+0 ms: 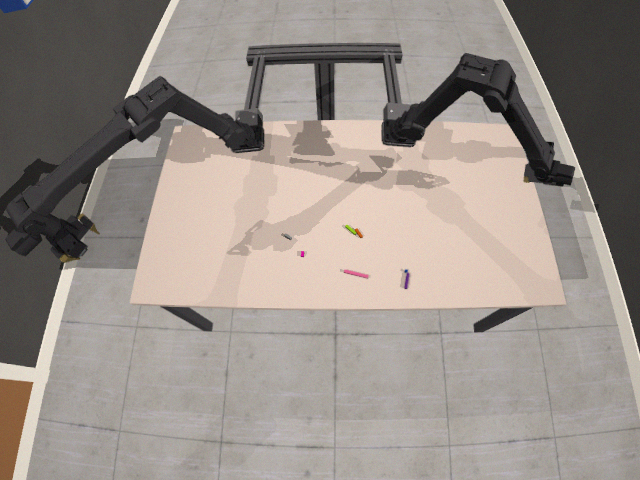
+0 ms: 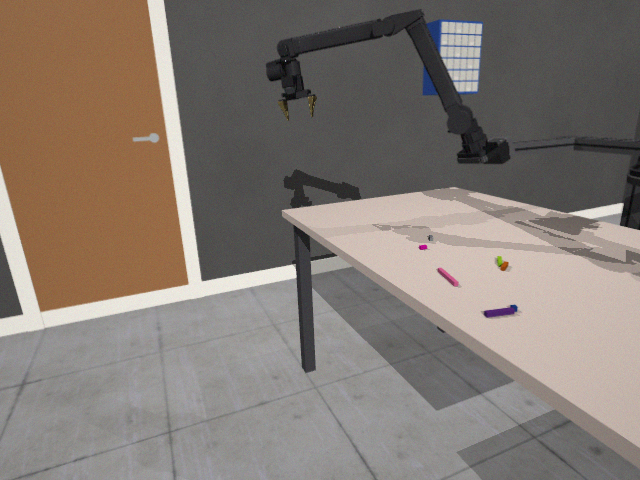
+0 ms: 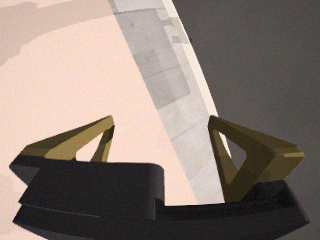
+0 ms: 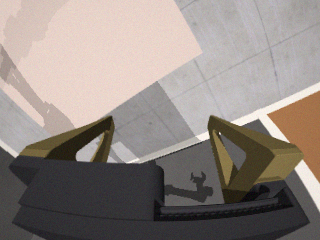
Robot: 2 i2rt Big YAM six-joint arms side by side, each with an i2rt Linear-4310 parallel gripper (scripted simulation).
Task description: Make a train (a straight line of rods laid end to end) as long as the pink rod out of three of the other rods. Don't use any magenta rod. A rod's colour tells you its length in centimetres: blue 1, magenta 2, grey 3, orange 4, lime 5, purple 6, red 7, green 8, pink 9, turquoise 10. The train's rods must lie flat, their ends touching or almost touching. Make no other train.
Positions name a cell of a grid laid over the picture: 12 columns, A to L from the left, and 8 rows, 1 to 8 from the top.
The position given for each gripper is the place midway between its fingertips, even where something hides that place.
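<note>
The left gripper (image 3: G5) is visible, as is the right gripper (image 4: G5).
</note>
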